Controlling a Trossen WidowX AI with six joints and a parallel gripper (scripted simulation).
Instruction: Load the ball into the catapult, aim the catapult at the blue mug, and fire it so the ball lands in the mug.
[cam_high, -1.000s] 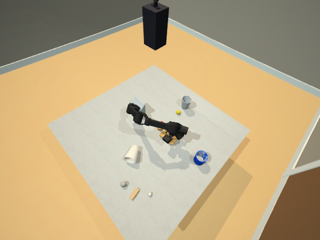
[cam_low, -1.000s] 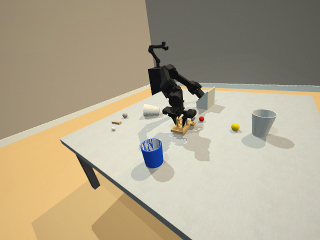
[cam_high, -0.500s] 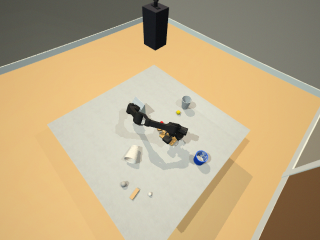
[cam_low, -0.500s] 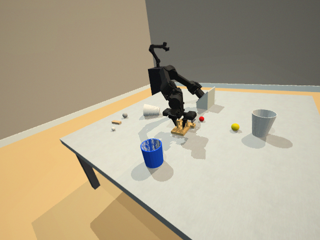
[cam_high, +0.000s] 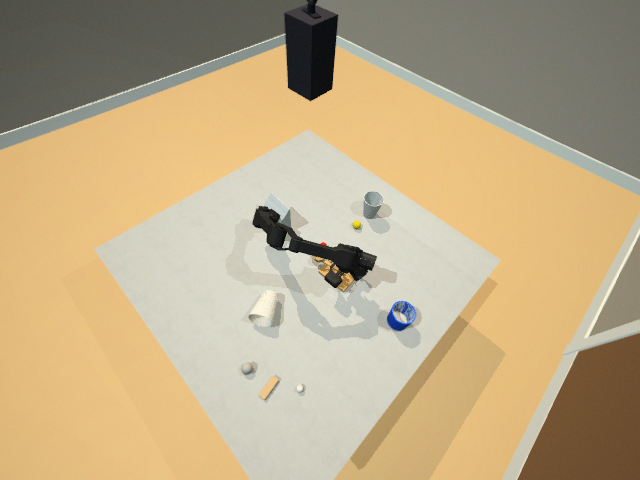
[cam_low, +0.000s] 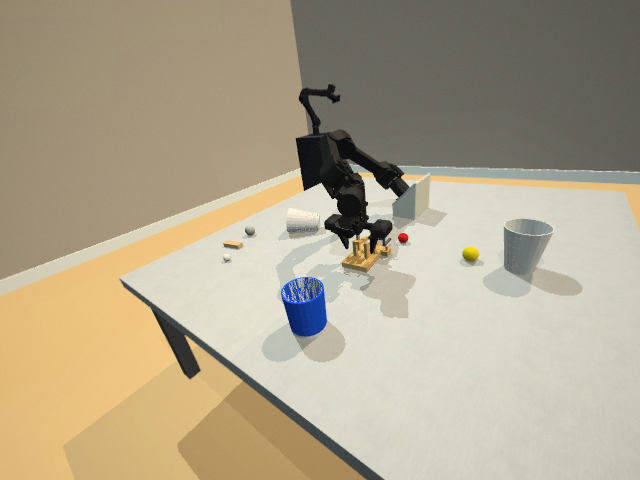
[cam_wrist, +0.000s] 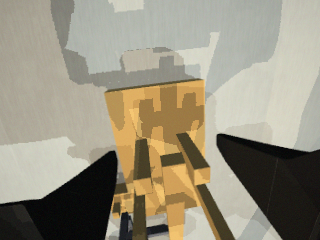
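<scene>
Right now my gripper tip is 17 cm past the red ball, 7 cm to the right of it and 2 cm above it. From my gripper tip the other things lie so: yellow ball: 13 cm behind, 27 cm to the left, 2 cm below; then wooden catapult: 6 cm behind, 2 cm to the left, 1 cm above; then blue mug: 28 cm ahead, 2 cm to the left, 1 cm below.
</scene>
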